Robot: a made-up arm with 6 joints.
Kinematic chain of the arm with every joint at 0, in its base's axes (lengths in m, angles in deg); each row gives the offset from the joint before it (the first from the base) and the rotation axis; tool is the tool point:
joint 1: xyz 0 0 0.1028 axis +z
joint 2: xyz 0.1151 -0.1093 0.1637 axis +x
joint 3: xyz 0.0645 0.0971 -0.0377 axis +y
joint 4: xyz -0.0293 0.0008 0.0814 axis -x
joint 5: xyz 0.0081 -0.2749 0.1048 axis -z
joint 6: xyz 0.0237 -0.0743 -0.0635 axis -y
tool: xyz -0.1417 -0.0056 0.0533
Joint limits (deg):
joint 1: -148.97..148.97
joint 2: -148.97..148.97
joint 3: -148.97..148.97
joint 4: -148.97..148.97
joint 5: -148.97..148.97
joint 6: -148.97..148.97
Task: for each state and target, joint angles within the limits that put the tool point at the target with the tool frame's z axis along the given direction. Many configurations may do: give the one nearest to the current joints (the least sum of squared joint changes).
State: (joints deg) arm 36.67 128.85 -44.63 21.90 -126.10 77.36
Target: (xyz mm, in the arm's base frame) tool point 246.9 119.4 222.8 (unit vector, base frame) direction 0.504 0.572 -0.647
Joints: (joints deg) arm 25.47 116.45 -39.78 -18.06 -124.18 101.01
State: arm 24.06 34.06 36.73 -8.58 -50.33 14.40
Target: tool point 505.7 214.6 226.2 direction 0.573 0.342 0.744
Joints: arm 78.52 39.07 32.64 16.01 -62.10 12.47
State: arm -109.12 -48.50 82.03 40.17 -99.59 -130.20
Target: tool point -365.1 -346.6 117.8 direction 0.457 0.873 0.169
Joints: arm -96.81 -95.20 112.76 67.74 -86.63 -123.77
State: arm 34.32 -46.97 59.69 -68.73 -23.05 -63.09
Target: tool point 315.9 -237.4 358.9 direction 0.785 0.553 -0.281
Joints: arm 22.17 -50.67 50.46 -54.33 -52.48 -82.59
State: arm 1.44 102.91 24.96 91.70 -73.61 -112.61
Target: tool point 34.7 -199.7 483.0 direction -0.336 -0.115 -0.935
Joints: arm -43.53 71.22 -8.21 121.01 -108.40 -148.88
